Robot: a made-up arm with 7 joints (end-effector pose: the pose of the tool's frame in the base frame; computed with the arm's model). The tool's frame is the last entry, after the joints.
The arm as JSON. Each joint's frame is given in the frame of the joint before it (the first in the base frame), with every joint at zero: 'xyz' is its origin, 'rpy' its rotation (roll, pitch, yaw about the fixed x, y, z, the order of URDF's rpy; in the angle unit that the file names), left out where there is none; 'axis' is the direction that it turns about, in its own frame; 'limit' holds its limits. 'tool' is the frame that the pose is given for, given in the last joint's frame.
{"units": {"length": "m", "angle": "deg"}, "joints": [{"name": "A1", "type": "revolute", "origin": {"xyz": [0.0, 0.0, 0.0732], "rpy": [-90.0, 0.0, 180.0]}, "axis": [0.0, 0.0, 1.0], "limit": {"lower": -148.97, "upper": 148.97}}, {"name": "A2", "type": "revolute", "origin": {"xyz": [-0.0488, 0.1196, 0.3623], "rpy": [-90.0, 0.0, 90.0]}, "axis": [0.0, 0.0, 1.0], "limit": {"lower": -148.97, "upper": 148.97}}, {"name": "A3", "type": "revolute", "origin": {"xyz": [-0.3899, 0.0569, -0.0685], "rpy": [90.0, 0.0, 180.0]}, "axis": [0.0, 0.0, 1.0], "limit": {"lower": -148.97, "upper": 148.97}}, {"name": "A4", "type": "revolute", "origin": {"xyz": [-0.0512, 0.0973, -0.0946], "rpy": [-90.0, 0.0, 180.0]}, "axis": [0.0, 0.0, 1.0], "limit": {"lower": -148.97, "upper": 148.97}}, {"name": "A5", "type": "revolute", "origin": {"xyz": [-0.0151, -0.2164, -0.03], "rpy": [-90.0, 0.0, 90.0]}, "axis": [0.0, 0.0, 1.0], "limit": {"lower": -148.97, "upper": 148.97}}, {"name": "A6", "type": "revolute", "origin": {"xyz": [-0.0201, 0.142, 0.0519], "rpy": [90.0, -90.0, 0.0]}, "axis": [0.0, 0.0, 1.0], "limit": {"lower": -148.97, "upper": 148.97}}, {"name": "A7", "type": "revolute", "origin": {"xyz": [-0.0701, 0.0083, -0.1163], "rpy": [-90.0, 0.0, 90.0]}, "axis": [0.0, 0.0, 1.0], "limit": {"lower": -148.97, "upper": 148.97}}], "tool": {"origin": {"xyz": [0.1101, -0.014, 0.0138], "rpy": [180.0, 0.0, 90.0]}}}
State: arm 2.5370 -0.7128 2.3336 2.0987 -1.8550 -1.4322 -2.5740
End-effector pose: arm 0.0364 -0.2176 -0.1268 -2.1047 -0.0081 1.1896
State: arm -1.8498 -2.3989 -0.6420 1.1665 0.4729 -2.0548 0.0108
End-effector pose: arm -0.6700 -0.3497 -0.1758 -0.9023 1.5933 1.5928
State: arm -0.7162 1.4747 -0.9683 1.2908 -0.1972 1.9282 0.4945
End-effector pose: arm 0.1709 -1.0178 -0.1885 -2.1971 0.9746 -0.5634
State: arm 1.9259 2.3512 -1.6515 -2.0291 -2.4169 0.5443 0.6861
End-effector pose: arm 0.2895 -0.6181 0.2326 0.3951 0.3961 2.1433
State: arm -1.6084 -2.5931 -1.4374 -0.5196 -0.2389 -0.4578 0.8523
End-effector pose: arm -0.9657 -0.0582 0.1763 -0.2700 1.0260 1.2946
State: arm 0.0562 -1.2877 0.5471 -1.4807 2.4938 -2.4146 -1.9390
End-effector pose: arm 0.0100 0.1629 0.2292 -2.5213 0.0663 -0.9191
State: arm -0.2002 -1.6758 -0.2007 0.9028 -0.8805 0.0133 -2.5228
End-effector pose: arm 0.1675 0.0012 -0.0787 -2.0527 1.9278 0.8661
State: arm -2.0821 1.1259 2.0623 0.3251 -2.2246 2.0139 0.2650
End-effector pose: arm 0.1268 -0.8353 0.0338 0.5552 -0.4134 -2.5843
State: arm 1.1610 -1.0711 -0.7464 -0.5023 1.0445 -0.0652 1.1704
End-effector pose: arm 0.1790 0.4750 0.0000 -0.7041 -1.6172 0.0778
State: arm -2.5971 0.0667 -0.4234 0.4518 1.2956 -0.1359 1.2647
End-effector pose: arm -0.1664 0.1109 -0.1140 -0.2294 2.2863 0.3771
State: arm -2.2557 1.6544 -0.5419 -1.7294 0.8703 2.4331 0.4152
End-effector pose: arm -0.3754 -1.1995 0.1514 -1.3199 1.1302 -1.7745
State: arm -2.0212 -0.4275 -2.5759 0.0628 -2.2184 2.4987 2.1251
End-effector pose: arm 0.1345 -0.3480 0.0115 2.6508 0.0704 1.6401
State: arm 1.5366 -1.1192 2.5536 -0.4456 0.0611 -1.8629 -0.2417
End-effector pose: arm 0.2503 -0.3099 -0.0969 2.1801 -1.0065 -1.5334
